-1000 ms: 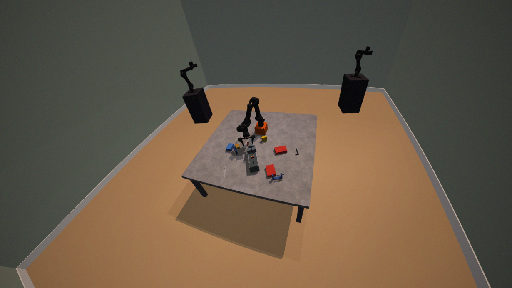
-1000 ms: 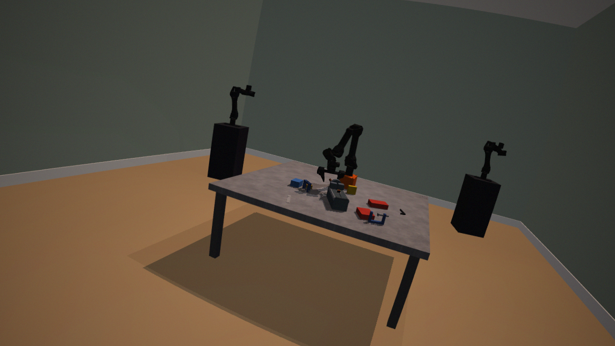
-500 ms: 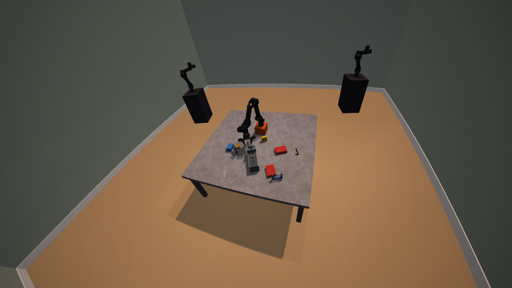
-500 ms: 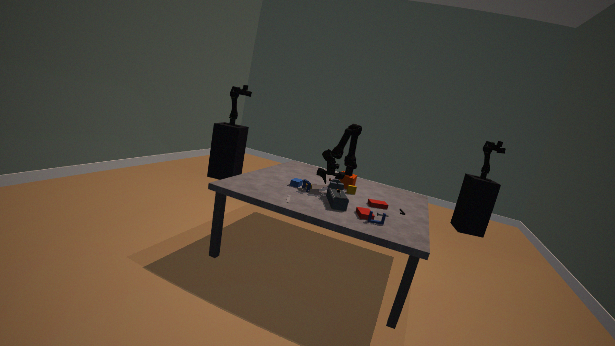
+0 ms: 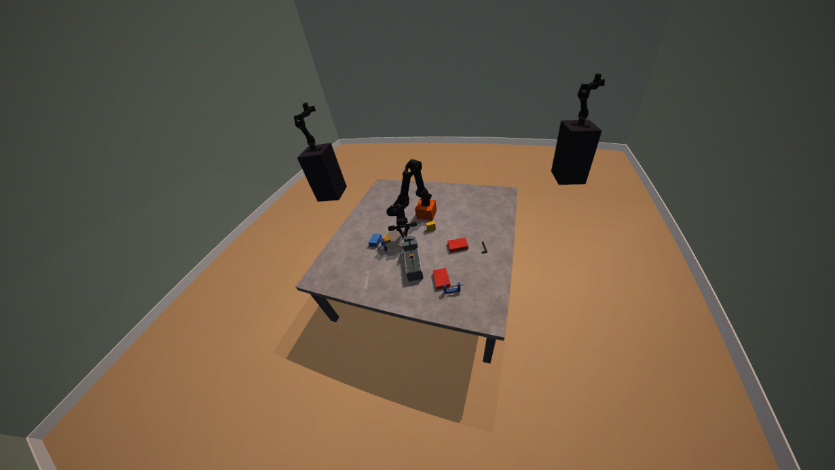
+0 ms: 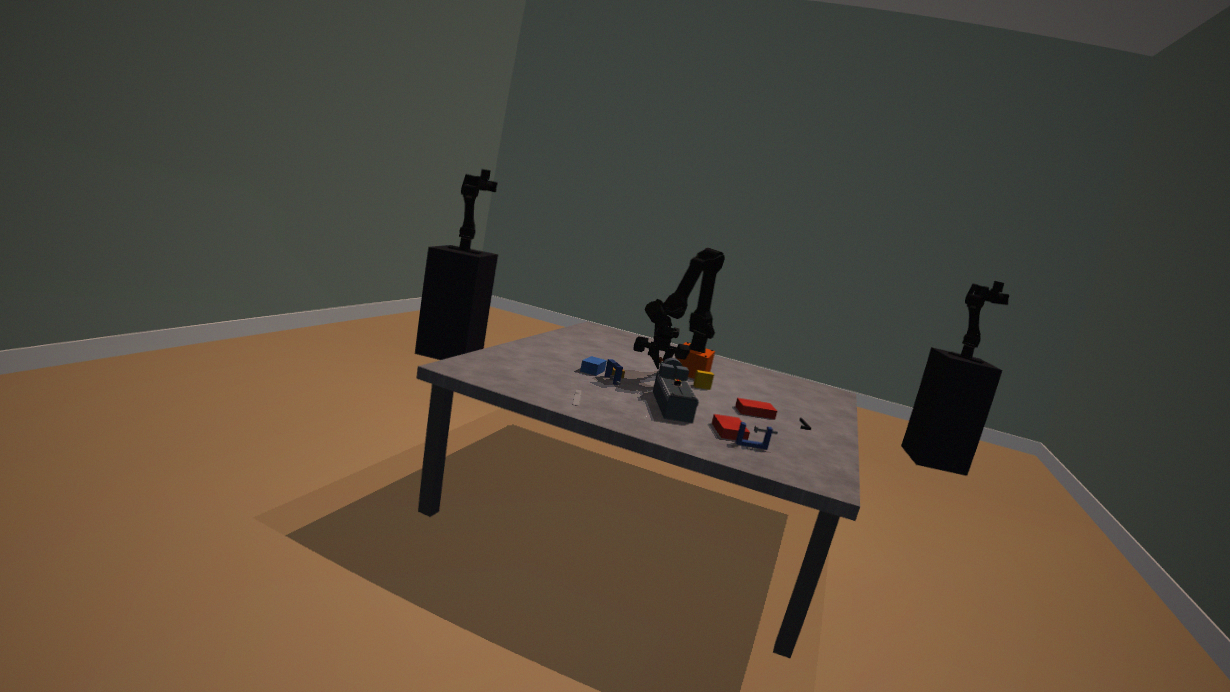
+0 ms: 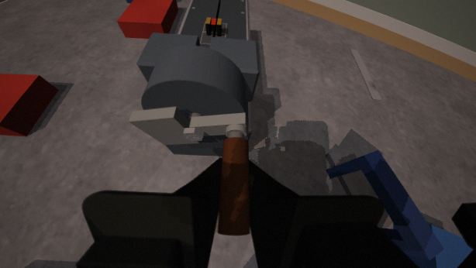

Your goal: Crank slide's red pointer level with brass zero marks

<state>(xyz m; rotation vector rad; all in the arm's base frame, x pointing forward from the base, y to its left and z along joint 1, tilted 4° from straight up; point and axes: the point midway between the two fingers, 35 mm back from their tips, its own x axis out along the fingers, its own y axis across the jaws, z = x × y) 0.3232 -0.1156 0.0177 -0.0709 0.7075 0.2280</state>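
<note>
My gripper tip is now 20 mm past the brown crank handle and 20 mm below it. Round my gripper tip: yellow cube (170 mm behind, 150 mm to the left, 40 mm below); red pointer (150 mm ahead, 70 mm to the left, 10 mm above); blue block (50 mm behind, 230 mm to the right, 50 mm below).
</note>
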